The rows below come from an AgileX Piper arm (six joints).
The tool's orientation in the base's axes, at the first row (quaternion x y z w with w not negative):
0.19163, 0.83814, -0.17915, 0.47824
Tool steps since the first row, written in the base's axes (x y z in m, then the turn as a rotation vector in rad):
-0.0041, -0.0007, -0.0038, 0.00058, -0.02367, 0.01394
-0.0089, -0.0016, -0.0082, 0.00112, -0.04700, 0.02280
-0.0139, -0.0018, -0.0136, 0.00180, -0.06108, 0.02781
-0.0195, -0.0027, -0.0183, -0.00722, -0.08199, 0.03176
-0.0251, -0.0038, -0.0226, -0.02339, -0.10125, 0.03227
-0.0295, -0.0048, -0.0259, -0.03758, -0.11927, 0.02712
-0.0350, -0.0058, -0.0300, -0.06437, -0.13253, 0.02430
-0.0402, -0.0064, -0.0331, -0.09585, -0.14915, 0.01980
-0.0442, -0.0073, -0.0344, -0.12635, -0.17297, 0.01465
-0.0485, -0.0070, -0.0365, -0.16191, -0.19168, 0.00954
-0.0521, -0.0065, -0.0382, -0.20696, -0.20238, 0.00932
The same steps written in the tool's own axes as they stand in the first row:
0.0051, -0.0022, -0.0008, -0.01595, -0.02176, 0.00520
0.0111, -0.0048, -0.0018, -0.02741, -0.04265, 0.01264
0.0181, -0.0068, -0.0028, -0.03420, -0.05504, 0.01755
0.0247, -0.0098, -0.0042, -0.03654, -0.07798, 0.01916
0.0309, -0.0130, -0.0057, -0.03229, -0.10261, 0.01638
0.0357, -0.0156, -0.0069, -0.02385, -0.12454, 0.01716
0.0417, -0.0187, -0.0085, -0.01081, -0.14884, 0.00528
0.0467, -0.0214, -0.0105, 0.00538, -0.17815, -0.00760
0.0496, -0.0240, -0.0124, 0.02060, -0.21311, -0.01598
0.0535, -0.0257, -0.0147, 0.03893, -0.24617, -0.03055
0.0567, -0.0268, -0.0168, 0.05865, -0.27756, -0.05829

